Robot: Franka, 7 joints.
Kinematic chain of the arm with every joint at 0, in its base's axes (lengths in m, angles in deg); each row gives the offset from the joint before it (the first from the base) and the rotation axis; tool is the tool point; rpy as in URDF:
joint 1: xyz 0 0 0.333 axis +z
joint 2: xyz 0 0 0 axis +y
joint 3: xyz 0 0 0.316 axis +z
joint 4: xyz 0.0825 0 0 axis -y
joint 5: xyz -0.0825 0 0.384 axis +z
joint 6: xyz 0 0 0 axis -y
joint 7: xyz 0.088 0 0 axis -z
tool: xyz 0 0 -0.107 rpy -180 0 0
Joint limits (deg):
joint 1: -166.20..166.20
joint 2: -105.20..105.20
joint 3: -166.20..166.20
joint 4: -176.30..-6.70
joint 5: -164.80..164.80
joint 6: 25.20..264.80
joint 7: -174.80..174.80
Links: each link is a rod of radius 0.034 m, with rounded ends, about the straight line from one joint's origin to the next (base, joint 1, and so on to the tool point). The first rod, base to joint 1, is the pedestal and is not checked.
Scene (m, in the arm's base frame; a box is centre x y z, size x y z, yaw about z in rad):
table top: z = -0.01
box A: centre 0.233 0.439 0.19 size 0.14 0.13 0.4 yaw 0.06
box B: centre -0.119 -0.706 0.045 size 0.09 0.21 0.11 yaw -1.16
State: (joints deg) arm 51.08 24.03 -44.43 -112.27 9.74 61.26 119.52
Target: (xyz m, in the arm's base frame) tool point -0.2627 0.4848 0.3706
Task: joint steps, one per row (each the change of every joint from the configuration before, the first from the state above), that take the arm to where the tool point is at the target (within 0.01 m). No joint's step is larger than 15 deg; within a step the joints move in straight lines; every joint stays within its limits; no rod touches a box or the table.
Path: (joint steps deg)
1: 6.49 -9.77 2.08 3.71 6.65 -2.25 13.50
2: 6.49 -9.77 2.09 3.70 6.65 -2.26 13.50
3: 6.49 -9.77 2.08 3.71 6.65 -2.25 13.49
4: 12.11 8.79 14.87 1.52 -1.72 4.34 -13.49
5: 12.10 8.79 14.88 1.52 -1.73 4.35 -13.50
6: 12.11 8.79 14.87 1.52 -1.72 4.34 -13.50

